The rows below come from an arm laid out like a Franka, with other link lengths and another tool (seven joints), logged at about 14 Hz.
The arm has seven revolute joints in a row. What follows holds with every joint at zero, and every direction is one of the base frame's.
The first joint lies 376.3 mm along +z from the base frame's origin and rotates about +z.
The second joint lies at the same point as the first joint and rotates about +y.
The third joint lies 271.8 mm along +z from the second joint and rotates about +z.
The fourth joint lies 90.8 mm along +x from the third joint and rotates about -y.
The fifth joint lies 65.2 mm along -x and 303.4 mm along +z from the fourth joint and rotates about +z.
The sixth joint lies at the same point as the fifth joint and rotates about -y.
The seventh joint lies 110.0 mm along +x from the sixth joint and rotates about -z.
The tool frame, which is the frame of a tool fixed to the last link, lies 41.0 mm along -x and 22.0 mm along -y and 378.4 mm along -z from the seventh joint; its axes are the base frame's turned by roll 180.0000, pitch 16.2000 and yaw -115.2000 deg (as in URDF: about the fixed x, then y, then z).
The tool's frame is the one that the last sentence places.
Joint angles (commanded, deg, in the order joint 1, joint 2, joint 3, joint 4, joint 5, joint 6, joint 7), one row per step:
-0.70, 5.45, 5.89, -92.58, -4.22, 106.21, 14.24
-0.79, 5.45, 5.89, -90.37, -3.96, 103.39, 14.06
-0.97, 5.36, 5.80, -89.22, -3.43, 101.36, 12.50
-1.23, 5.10, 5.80, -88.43, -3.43, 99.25, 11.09
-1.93, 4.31, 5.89, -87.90, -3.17, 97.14, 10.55
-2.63, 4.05, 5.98, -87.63, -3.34, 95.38, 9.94
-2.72, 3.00, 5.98, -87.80, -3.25, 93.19, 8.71
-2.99, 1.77, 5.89, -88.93, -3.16, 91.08, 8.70
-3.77, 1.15, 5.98, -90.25, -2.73, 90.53, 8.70
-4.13, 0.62, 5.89, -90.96, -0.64, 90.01, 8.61
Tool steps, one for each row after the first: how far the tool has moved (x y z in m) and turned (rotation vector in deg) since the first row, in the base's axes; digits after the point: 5 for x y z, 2 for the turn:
-0.00506, -0.00053, 0.01057, 0.15, 0.63, -0.14
-0.01115, -0.00191, 0.01570, 0.37, 1.53, 0.97
-0.01948, -0.00644, 0.01999, 0.09, 2.64, 1.99
-0.02928, -0.01180, 0.02712, 0.18, 3.47, 1.79
-0.03873, -0.01961, 0.02856, -0.12, 4.71, 1.70
-0.05271, -0.02183, 0.03328, -0.31, 6.08, 2.72
-0.07184, -0.02553, 0.03333, -0.39, 8.10, 2.26
-0.08256, -0.02887, 0.02901, 0.00, 9.36, 1.57
-0.09007, -0.01908, 0.02728, 2.05, 10.11, 1.30

